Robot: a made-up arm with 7 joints.
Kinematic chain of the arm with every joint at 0, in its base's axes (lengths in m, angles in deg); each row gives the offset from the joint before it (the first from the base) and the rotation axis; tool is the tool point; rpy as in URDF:
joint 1: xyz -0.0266 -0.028 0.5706 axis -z
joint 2: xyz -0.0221 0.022 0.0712 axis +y
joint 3: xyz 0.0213 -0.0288 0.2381 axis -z
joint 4: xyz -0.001 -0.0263 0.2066 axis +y
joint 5: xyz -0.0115 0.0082 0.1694 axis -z
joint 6: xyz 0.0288 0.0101 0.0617 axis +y
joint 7: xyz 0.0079 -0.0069 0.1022 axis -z
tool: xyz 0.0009 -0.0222 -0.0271 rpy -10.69 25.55 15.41
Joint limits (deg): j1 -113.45..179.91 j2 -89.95..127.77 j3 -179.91..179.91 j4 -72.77..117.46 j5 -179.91..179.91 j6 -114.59..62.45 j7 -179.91..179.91
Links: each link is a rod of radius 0.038 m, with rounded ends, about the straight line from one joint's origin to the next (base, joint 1, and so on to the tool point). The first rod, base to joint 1, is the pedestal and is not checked.
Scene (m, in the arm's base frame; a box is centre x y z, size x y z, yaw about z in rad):
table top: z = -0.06
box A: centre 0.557 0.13 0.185 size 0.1 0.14 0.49 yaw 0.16
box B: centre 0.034 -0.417 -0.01 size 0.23 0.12 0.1 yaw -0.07
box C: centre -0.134 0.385 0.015 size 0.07 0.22 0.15 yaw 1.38
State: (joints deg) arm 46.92 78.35 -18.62 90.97 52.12 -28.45 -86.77
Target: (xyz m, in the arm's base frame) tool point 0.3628 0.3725 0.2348
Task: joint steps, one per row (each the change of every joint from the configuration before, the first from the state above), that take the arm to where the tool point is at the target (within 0.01 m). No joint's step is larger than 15 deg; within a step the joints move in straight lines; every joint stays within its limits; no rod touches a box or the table.
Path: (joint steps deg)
1: -8.74 12.35 3.73 -1.16 7.93 -8.86 9.29
2: -8.74 12.36 3.73 -1.15 7.93 -8.86 9.30
3: -8.74 12.36 3.73 -1.16 7.93 -8.86 9.29
4: -8.74 12.35 3.73 -1.15 7.93 -8.86 9.30
5: -11.78 -4.85 -8.72 -10.70 -7.63 8.20 -8.84
6: -11.79 -4.85 -8.73 -10.70 -7.62 8.21 -8.83
7: -11.78 -4.84 -8.72 -10.70 -7.63 8.20 -8.84
8: -11.79 -4.85 -8.72 -10.70 -7.63 8.20 -8.83

